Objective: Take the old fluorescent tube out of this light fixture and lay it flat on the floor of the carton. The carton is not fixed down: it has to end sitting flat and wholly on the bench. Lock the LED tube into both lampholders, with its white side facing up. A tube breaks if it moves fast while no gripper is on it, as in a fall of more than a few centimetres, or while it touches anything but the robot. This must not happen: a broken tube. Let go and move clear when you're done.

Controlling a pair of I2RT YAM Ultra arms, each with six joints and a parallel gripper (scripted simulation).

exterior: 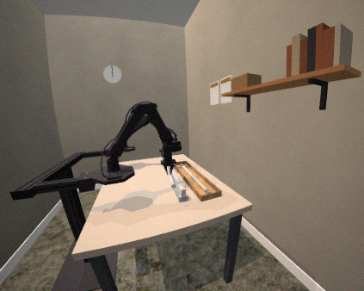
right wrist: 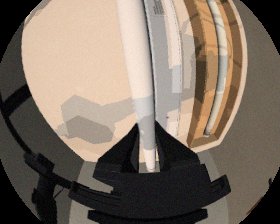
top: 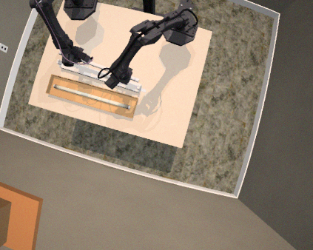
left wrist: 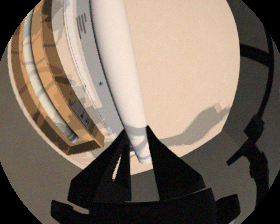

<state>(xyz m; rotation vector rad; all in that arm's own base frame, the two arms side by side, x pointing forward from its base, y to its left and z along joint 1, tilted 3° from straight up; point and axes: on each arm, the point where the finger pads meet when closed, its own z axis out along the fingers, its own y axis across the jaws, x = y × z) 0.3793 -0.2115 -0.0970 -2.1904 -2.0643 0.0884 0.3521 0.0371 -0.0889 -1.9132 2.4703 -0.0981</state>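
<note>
Right now the LED tube is 12 cm to the left of my right hand, 1 cm below it and 1 cm ahead of it. From my right hand the other things lie so: carton (21 cm ahead, 10 cm to the left, 10 cm below); light fixture (12 cm to the left, 6 cm below, 5 cm ahead); old fluorescent tube (21 cm ahead, 10 cm to the left, 10 cm below).
</note>
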